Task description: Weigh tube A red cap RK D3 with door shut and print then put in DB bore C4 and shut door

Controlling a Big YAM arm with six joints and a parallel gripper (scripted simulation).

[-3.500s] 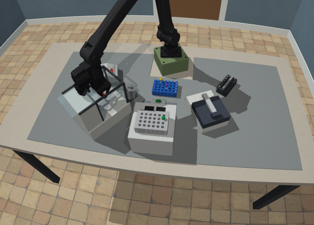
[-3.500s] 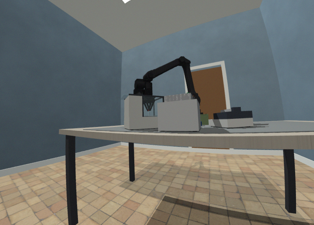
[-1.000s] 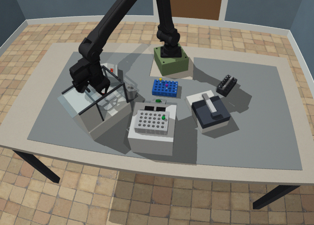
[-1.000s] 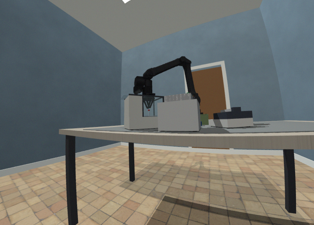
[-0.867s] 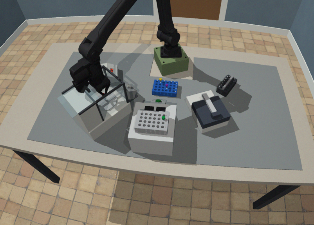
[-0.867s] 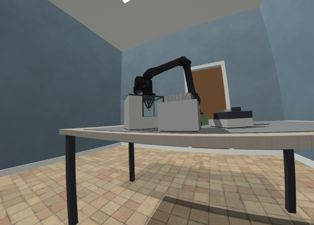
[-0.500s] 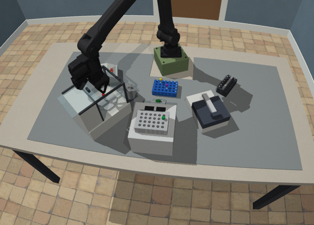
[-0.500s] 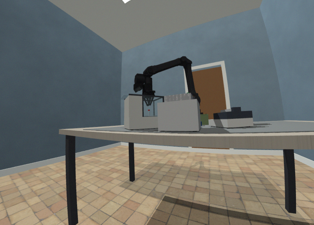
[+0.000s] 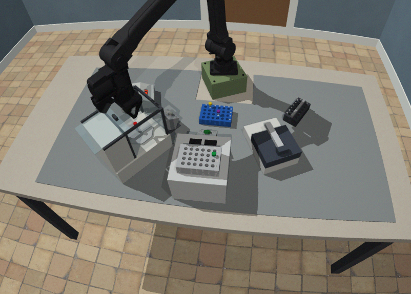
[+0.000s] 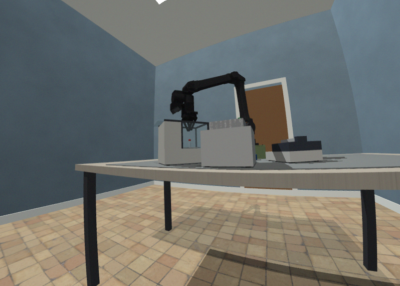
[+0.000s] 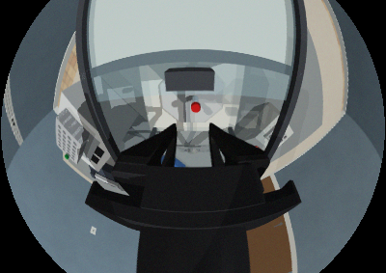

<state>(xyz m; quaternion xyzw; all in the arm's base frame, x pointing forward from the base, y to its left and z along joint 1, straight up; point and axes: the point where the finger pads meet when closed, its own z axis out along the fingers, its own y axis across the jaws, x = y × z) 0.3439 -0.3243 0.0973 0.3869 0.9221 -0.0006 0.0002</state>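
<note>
The balance door lies 6 cm ahead of my hand, 6 cm to the right of it and 3 cm above it. From my hand the other things lie so: blue tube rack RK (14 cm behind, 29 cm to the left, 17 cm below); grey well block (17 cm ahead, 24 cm to the left, 3 cm below); spectrophotometer SP (2 cm ahead, 49 cm to the left, 12 cm below).
</note>
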